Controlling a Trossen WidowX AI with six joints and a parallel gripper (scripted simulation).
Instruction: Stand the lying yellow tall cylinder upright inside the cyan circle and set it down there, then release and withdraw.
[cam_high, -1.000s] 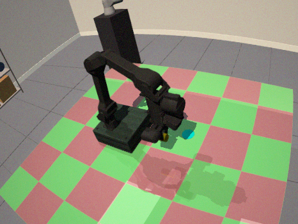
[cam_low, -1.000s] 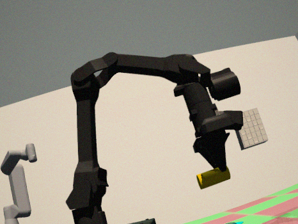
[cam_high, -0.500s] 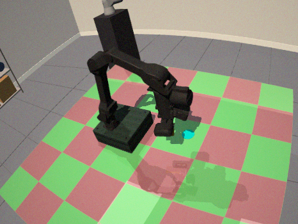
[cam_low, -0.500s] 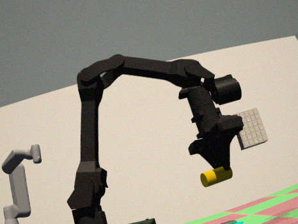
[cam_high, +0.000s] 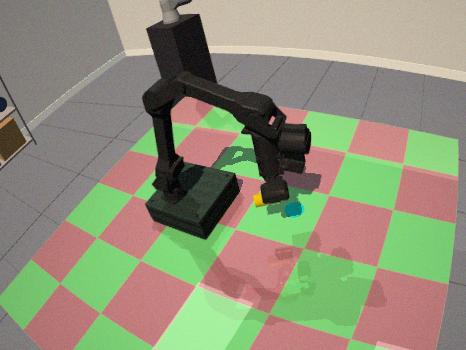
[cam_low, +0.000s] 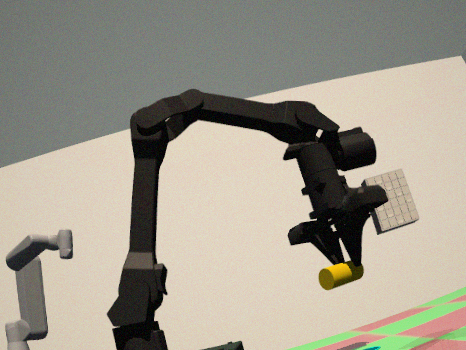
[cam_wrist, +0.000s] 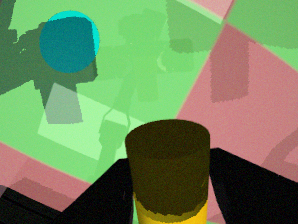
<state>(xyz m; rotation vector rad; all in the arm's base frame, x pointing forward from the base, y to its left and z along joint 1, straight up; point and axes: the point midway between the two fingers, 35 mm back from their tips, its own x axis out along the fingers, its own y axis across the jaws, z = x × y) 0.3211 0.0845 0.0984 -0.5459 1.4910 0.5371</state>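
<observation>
My gripper tip is now 1 cm past the cyan circle, 9 cm to the right of it and 14 cm above it. Also, from my gripper tip: yellow cylinder (2 cm behind, 1 cm to the right).
</observation>
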